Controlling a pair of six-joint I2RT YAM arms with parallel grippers.
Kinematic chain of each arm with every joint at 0, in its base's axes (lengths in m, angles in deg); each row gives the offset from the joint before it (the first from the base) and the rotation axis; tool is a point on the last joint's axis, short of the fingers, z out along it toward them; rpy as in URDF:
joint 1: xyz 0 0 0.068 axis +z
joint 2: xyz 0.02 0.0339 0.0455 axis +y
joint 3: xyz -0.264 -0.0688 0 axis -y
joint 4: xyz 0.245 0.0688 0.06 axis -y
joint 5: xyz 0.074 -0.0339 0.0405 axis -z
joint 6: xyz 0.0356 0 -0.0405 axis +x
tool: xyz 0 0 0 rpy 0 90 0
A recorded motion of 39 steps. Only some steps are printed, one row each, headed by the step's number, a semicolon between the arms.
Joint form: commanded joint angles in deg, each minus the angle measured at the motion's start. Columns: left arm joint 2, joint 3, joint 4, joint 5, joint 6, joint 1; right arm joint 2, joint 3, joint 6, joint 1, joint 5, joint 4.
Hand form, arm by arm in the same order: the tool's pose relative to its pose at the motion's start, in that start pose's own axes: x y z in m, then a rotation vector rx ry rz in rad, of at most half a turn. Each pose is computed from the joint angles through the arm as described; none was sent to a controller.
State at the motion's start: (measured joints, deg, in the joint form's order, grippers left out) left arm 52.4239 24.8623 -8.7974 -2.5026 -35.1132 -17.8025; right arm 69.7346 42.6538 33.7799 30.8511 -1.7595 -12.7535
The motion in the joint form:
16: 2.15 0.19 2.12 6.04 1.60 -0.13; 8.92 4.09 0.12 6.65 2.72 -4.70
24: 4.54 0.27 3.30 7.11 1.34 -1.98; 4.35 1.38 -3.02 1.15 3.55 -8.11
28: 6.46 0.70 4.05 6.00 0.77 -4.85; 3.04 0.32 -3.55 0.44 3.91 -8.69
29: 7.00 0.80 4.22 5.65 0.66 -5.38; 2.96 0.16 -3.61 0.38 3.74 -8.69
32: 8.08 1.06 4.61 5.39 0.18 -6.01; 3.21 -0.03 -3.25 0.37 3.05 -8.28
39: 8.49 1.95 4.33 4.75 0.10 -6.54; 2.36 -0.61 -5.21 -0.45 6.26 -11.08
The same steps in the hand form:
16: 0.0011 -0.0047 0.0059 0.0902 0.0582 0.0293; 0.0205 0.0220 0.0299 0.0634 0.1581 -0.0783
24: 0.0067 -0.0099 0.0124 0.1153 0.1001 0.0438; 0.0147 -0.0067 0.0142 0.1436 0.1381 -0.0669
28: 0.0123 -0.0182 0.0166 0.1242 0.1230 0.0644; 0.0166 -0.0121 0.0102 0.1587 0.1357 -0.0679
29: 0.0136 -0.0196 0.0179 0.1224 0.1275 0.0683; 0.0172 -0.0127 0.0101 0.1575 0.1382 -0.0679
32: 0.0149 -0.0218 0.0205 0.1208 0.1363 0.0670; 0.0181 -0.0129 0.0115 0.1481 0.1444 -0.0603
39: 0.0127 -0.0256 0.0205 0.1199 0.1311 0.0713; 0.0209 -0.0212 0.0076 0.2247 0.1510 -0.0905

